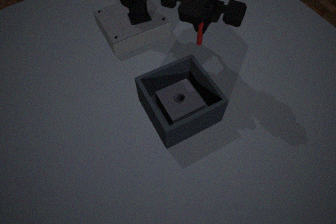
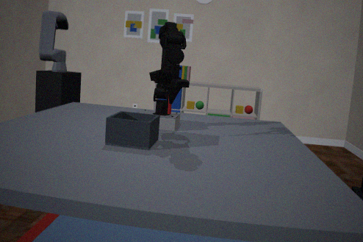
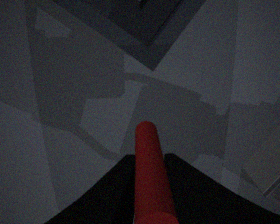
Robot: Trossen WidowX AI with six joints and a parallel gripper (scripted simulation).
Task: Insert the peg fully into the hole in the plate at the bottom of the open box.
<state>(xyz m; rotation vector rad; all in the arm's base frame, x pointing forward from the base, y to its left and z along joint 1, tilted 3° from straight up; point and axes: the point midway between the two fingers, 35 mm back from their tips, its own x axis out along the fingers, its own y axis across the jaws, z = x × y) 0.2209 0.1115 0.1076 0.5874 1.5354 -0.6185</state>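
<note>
Now: the grey plate 12 cm ahead of my hand, 9 cm to the right of it and 13 cm below it. Round my hand: peg 4 cm below; box 12 cm ahead, 9 cm to the right, 15 cm below.
</note>
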